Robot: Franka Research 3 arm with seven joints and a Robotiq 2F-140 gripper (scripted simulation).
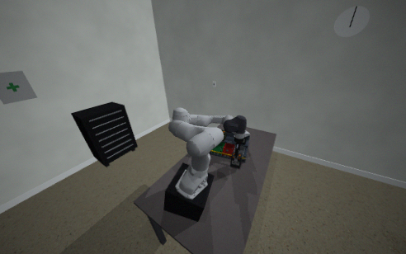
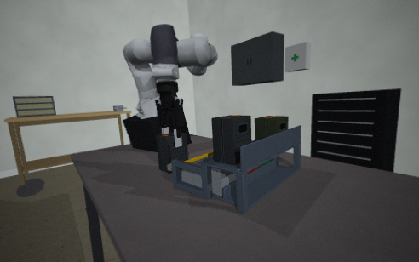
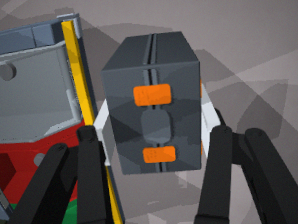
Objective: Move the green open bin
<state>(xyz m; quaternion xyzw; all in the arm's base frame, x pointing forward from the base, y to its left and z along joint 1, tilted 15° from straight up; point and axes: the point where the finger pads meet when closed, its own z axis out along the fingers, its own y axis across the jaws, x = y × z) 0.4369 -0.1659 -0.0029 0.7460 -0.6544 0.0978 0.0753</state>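
My gripper is now 120 mm to the right of the yellow strip, 80 mm above it and 70 mm short of it. Also, from my hand: red bin: 170 mm ahead, 140 mm to the left, 100 mm below; then grey bin: 190 mm ahead, 100 mm below, 20 mm to the left; then green open bin: 250 mm to the left, 160 mm ahead, 100 mm below.
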